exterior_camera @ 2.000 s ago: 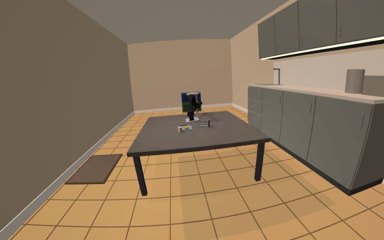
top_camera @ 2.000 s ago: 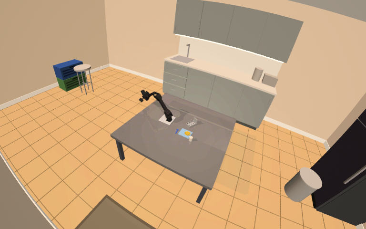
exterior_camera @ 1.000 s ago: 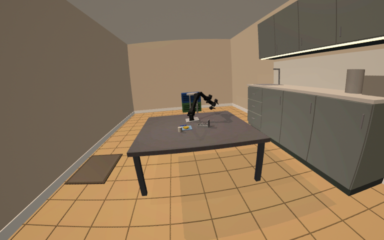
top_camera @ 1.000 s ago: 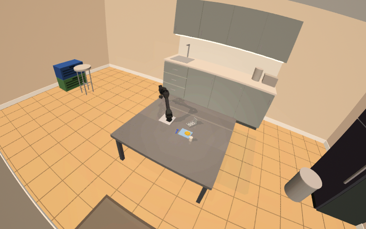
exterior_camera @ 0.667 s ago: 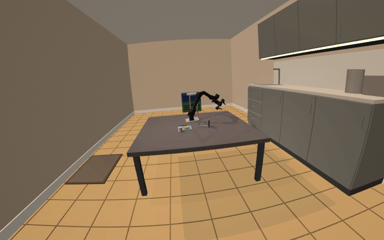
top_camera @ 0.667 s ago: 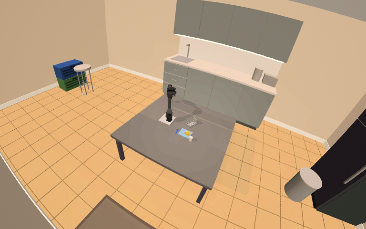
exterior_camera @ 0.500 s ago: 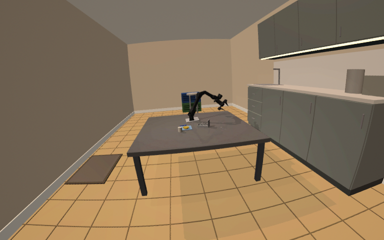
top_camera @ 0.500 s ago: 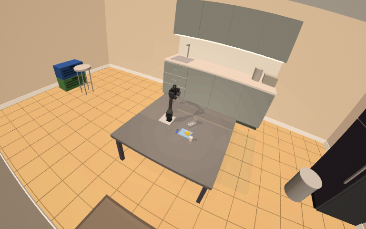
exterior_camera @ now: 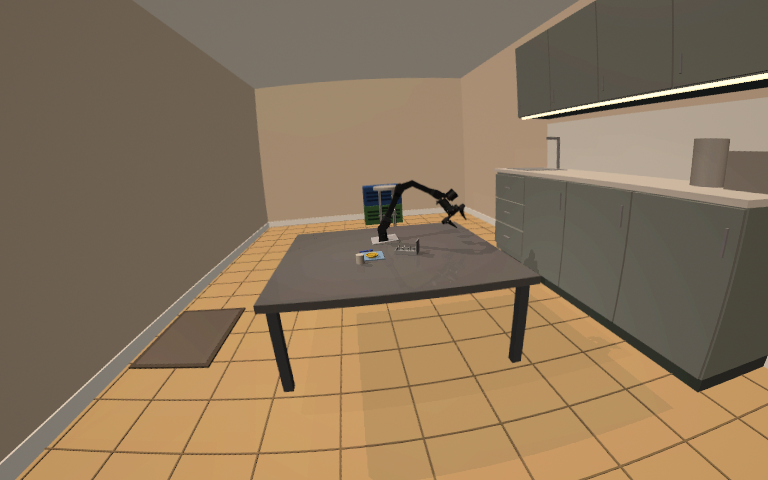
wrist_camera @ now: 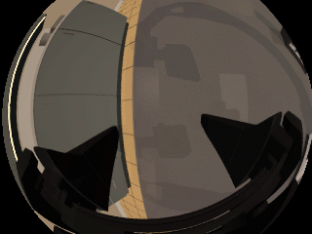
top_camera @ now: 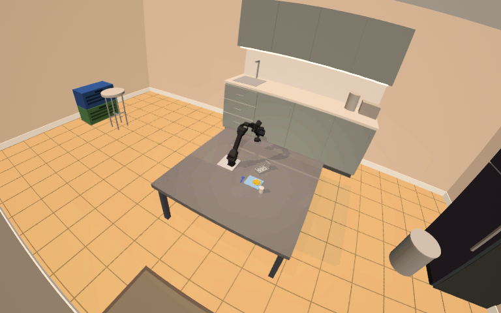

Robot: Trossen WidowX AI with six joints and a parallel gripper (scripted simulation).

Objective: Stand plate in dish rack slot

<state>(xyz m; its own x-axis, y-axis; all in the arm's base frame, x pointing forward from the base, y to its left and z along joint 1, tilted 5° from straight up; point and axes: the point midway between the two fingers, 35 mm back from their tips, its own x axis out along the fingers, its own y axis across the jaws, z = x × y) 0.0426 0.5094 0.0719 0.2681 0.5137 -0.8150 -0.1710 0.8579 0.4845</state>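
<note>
Now: gripper tip 60 cm to the left of the orange plate, 28 cm short of it and 9 cm above it. Also, from my gripper tip: grey dish rack: 39 cm to the right, 23 cm ahead, 8 cm below; then blue utensil: 63 cm to the right, 15 cm ahead, 10 cm below; then beige cup: 66 cm to the right, 36 cm ahead, 8 cm below.
</note>
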